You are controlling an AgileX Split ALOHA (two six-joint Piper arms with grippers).
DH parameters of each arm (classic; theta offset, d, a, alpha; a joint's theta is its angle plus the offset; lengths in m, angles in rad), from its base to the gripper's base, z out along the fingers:
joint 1: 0 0.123 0 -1.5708
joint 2: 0.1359 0 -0.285 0
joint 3: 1.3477 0 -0.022 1.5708
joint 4: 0 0.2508 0 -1.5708
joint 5: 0 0 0.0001 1.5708
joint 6: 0 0.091 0 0
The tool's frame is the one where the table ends.
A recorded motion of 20 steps. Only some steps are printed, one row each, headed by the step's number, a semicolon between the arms.
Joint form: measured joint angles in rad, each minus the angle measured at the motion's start. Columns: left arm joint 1, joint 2, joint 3, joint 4, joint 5, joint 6; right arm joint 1, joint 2, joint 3, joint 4, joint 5, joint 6.
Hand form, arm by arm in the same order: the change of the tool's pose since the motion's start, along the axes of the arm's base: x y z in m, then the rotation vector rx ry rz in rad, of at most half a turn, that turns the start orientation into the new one. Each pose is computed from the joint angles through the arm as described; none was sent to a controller.
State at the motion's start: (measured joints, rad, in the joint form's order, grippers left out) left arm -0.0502 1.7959 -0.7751 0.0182 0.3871 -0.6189; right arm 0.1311 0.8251 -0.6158 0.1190 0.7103 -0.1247
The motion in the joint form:
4: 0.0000 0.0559 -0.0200 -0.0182 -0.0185 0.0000; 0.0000 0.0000 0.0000 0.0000 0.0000 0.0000
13: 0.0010 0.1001 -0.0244 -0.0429 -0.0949 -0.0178; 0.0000 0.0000 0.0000 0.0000 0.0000 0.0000
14: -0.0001 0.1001 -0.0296 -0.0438 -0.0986 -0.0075; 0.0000 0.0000 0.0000 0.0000 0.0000 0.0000
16: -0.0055 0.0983 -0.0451 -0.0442 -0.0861 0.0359; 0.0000 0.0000 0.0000 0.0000 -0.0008 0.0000
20: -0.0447 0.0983 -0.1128 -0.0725 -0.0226 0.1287; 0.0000 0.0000 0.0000 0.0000 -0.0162 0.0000
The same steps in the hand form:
4: 0.0063 -0.0009 -0.0123 -0.0098 0.0179 0.0147; 0.0000 0.0000 0.0000 0.0000 0.0000 0.0000
13: 0.0130 -0.0016 -0.0230 -0.0294 -0.0178 0.0538; 0.0000 0.0000 0.0000 0.0000 0.0000 0.0000
14: 0.0148 -0.0021 -0.0220 -0.0278 -0.0268 0.0434; 0.0000 0.0000 0.0000 0.0000 0.0000 0.0000
16: 0.0181 -0.0039 -0.0190 -0.0173 -0.0321 -0.0038; 0.0001 0.0000 0.0000 0.0001 -0.0008 -0.0001
20: 0.0304 -0.0183 -0.0078 -0.0118 -0.0372 -0.1106; 0.0011 0.0000 0.0010 0.0019 -0.0160 -0.0019

